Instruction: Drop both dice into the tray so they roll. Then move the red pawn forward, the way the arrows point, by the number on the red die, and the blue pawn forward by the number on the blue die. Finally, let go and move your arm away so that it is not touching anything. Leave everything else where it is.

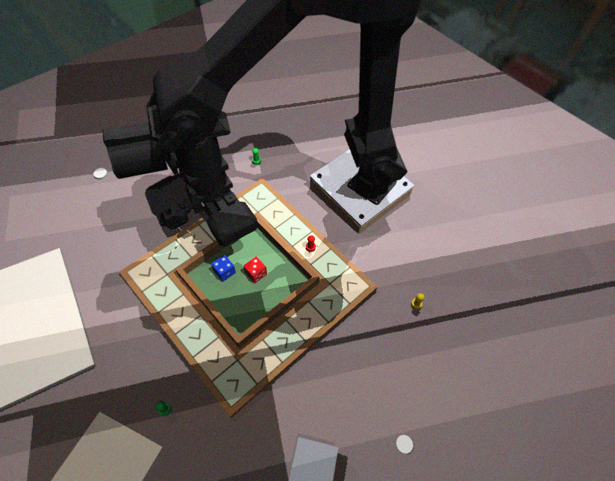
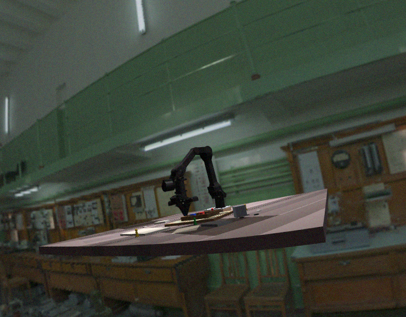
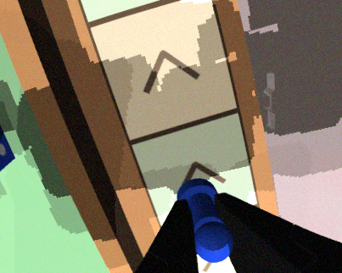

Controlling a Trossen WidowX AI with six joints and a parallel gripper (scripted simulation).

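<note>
The green tray is 5 cm ahead of my gripper tip, 10 cm to the left of it and 2 cm below it. The rest, counted from my gripper tip: blue pawn 1 cm above; grey block 19 cm ahead, 34 cm to the left; red pawn 6 cm behind, 14 cm to the left.
</note>
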